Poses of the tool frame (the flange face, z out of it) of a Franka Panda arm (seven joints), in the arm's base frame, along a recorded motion.
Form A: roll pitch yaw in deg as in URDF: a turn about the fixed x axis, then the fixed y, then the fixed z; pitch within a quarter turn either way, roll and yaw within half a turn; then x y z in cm.
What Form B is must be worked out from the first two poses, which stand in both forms.
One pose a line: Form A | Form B
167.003, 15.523, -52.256, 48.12, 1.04, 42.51 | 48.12, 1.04, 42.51, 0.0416, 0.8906, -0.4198, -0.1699
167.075, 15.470, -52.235, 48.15, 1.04, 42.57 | 48.15, 1.04, 42.57, 0.0413, 0.8907, -0.4198, -0.1692
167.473, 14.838, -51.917, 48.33, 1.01, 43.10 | 48.33, 1.01, 43.10, 0.0411, 0.8924, -0.4188, -0.1628
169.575, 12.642, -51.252, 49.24, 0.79, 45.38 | 49.24, 0.79, 45.38, 0.0340, 0.8968, -0.4191, -0.1379
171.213, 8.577, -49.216, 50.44, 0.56, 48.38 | 50.44, 0.56, 48.38, 0.0384, 0.9064, -0.4088, -0.0996
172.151, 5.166, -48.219, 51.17, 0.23, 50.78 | 51.17, 0.23, 50.78, 0.0440, 0.9110, -0.4043, -0.0690
